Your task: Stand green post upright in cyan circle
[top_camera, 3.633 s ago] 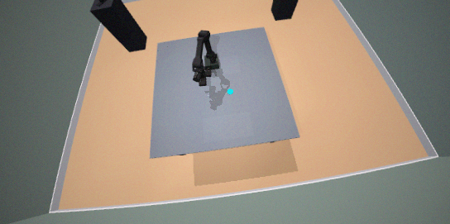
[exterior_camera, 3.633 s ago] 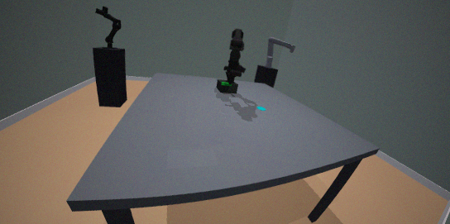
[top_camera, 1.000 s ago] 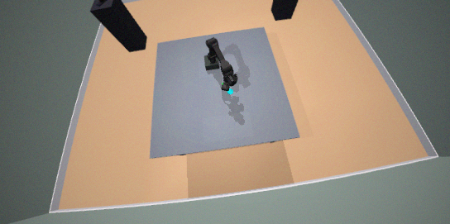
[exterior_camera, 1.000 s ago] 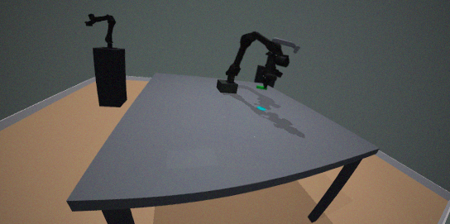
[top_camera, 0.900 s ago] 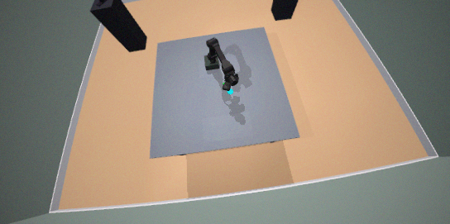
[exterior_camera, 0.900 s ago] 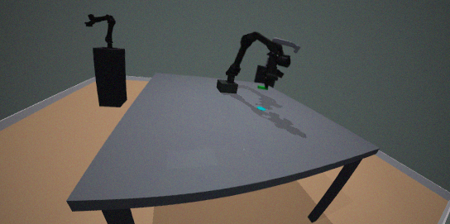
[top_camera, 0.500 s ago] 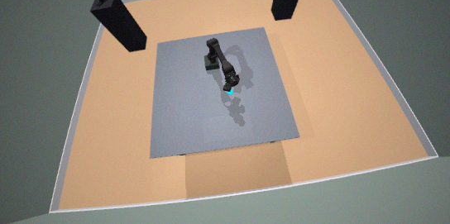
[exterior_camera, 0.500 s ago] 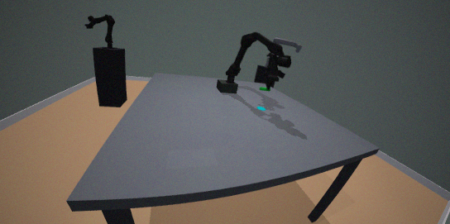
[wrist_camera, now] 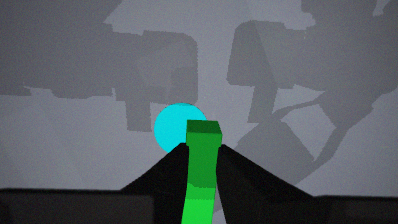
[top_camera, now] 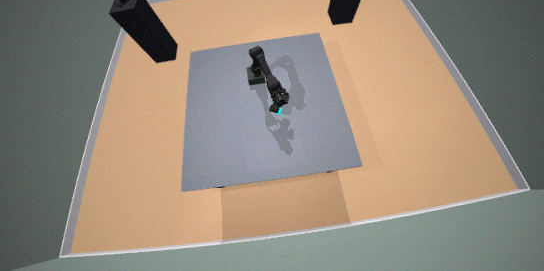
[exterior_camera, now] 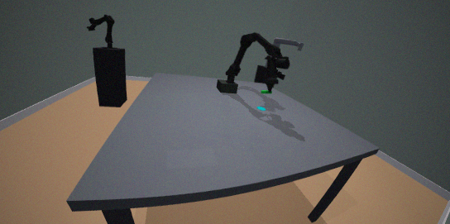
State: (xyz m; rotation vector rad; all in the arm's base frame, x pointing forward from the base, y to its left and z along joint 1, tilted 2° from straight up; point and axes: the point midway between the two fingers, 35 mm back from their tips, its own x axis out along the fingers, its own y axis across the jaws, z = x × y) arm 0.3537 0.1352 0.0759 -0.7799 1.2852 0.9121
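Right now my gripper tip is 20 mm past the cyan circle, 10 mm to the left of it and 130 mm above it. The rest, counted from my gripper tip: green post: 10 mm behind, 20 mm to the right, 10 mm below.
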